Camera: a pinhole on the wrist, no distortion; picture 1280 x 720 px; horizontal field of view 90.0 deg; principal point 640.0 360.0 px. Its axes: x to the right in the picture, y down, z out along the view. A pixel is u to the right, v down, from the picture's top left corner.
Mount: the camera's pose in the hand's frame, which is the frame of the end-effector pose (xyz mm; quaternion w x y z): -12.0 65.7 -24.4 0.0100 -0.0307 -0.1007 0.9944
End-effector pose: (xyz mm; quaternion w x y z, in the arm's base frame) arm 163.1 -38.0 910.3 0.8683 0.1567 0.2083 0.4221
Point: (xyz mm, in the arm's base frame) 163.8 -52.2 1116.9
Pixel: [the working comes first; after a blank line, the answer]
In the camera's frame: 34.6 -58.0 199.4

751.1 173.8
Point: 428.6 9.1 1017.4
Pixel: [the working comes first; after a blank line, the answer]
In the camera's frame: -191.3 112.3 260.6

170.3 635.7
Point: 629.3 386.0 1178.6
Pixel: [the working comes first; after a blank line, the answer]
In the camera's frame: -573.8 -92.5 402.2

outside the picture
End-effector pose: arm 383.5 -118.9 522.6 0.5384 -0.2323 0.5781 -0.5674
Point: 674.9 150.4 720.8
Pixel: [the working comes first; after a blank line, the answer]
In the camera's frame: 371.3 38.7 252.9

outside the picture
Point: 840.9 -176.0 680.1
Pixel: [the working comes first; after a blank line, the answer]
In the camera's frame: 106.3 -31.5 499.1

776.3 319.6
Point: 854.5 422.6 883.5
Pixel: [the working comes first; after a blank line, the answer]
In the camera's frame: 719.0 44.4 362.1

outside the picture
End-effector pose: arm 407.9 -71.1 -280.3 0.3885 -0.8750 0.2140 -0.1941
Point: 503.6 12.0 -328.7
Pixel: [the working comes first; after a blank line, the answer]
In the camera's frame: -51.2 67.3 166.8

443.4 618.4
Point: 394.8 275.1 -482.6
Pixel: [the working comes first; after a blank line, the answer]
In the camera's frame: 191.6 48.6 379.9

962.9 441.8
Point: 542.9 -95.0 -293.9
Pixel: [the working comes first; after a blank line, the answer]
In the camera's frame: -141.4 50.3 90.7

outside the picture
